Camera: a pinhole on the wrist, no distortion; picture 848 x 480 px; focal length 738.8 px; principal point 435.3 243.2 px. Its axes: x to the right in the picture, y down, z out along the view. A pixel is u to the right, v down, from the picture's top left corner.
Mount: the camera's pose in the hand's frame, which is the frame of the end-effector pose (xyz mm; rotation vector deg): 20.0 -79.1 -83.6 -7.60 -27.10 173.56
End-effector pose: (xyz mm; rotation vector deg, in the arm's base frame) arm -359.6 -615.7 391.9 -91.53 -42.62 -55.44
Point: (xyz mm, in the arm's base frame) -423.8 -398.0 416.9
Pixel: 456 116
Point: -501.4 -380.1 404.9
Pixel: 555 281
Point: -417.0 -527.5 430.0
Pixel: 450 52
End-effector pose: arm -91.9 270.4 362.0 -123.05 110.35 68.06
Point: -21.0 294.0 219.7
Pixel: 215 236
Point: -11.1 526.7 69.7
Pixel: 504 358
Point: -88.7 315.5 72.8
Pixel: 131 151
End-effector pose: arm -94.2 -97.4 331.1 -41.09 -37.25 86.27
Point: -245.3 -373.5 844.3
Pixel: 766 303
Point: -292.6 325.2 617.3
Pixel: outside the picture
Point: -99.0 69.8 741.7
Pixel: 119 452
